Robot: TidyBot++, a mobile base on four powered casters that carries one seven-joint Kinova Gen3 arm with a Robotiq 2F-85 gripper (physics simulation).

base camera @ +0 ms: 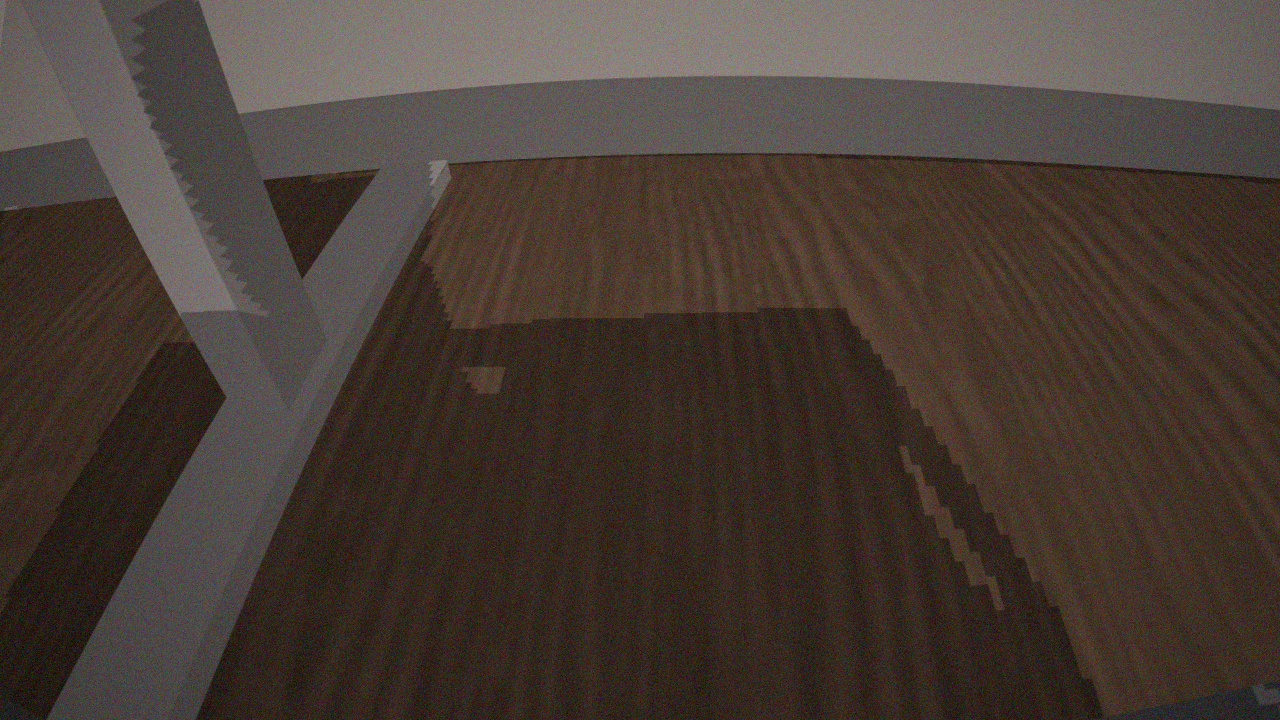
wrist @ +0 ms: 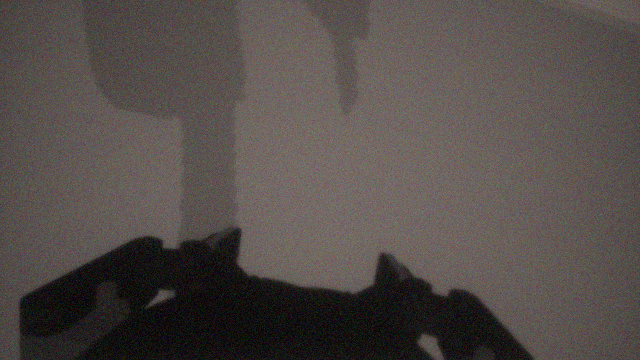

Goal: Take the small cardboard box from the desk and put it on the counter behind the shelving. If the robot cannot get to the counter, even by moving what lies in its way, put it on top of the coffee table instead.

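Places are measured from the arm's base along level axes (x left, y back, z up), in millimetres.
Where they show: gripper, fingertip midpoint: (wrist: 308, 256).
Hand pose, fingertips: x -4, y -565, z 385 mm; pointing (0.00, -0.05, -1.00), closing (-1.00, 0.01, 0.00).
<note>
After its pixels a point has its place.
My gripper (wrist: 308, 256) @[x -4, y -565, z 385 mm] is open in the wrist view, with its two dark fingertips wide apart and no object between them. It is over a plain pale surface (wrist: 475, 150) @[x -136, y -660, z 314 mm], which looks like the desk top. Grey shadows fall on this surface at the upper left and top middle. The small cardboard box does not show in either view; the dark gripper body hides the bottom of the wrist view. The counter, the shelving and the coffee table do not show either.
In the base camera view, a grey slanted leg (base camera: 143, 179) @[x 285, y -426, z -189 mm] meets a long grey foot bar (base camera: 241, 465) on the left. The brown wood floor (base camera: 1029, 358) @[x -298, y -469, z -406 mm] carries a large dark shadow. A grey baseboard (base camera: 716, 116) @[x -83, y -834, z -360 mm] and a pale wall (base camera: 716, 35) @[x -84, y -847, z -271 mm] stand across the back.
</note>
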